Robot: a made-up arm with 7 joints. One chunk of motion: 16 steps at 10 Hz.
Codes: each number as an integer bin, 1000 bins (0 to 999) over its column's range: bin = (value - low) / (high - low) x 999, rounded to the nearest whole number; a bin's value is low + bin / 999 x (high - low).
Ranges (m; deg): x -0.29..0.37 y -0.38..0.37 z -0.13..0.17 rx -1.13..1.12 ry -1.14..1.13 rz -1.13..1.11
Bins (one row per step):
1: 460 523 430 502 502 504
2: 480 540 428 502 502 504
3: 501 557 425 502 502 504
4: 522 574 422 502 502 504
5: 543 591 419 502 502 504
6: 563 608 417 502 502 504
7: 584 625 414 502 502 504
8: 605 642 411 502 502 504
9: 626 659 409 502 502 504
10: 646 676 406 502 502 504
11: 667 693 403 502 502 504
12: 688 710 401 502 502 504
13: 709 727 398 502 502 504
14: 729 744 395 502 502 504
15: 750 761 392 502 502 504
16: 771 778 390 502 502 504
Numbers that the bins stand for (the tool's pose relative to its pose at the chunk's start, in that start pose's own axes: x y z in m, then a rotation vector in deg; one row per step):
1: 0.0139 0.0126 -0.0009 0.00 0.00 0.00
2: 0.0271 0.0254 -0.0015 0.00 0.00 0.00
3: 0.0410 0.0382 -0.0024 0.00 0.00 0.00
4: 0.0549 0.0509 -0.0033 0.00 0.00 0.00
5: 0.0687 0.0637 -0.0042 0.00 0.00 0.00
6: 0.0820 0.0765 -0.0048 0.00 0.00 0.00
7: 0.0958 0.0892 -0.0057 0.00 0.00 0.00
8: 0.1097 0.1020 -0.0066 0.00 0.00 0.00
9: 0.1236 0.1147 -0.0072 0.00 0.00 0.00
10: 0.1368 0.1275 -0.0081 0.00 0.00 0.00
11: 0.1507 0.1403 -0.0090 0.00 0.00 0.00
12: 0.1645 0.1530 -0.0096 0.00 0.00 0.00
13: 0.1784 0.1658 -0.0105 0.00 0.00 0.00
14: 0.1916 0.1786 -0.0114 0.00 0.00 0.00
15: 0.2055 0.1913 -0.0123 0.00 0.00 0.00
16: 0.2194 0.2041 -0.0129 0.00 0.00 0.00

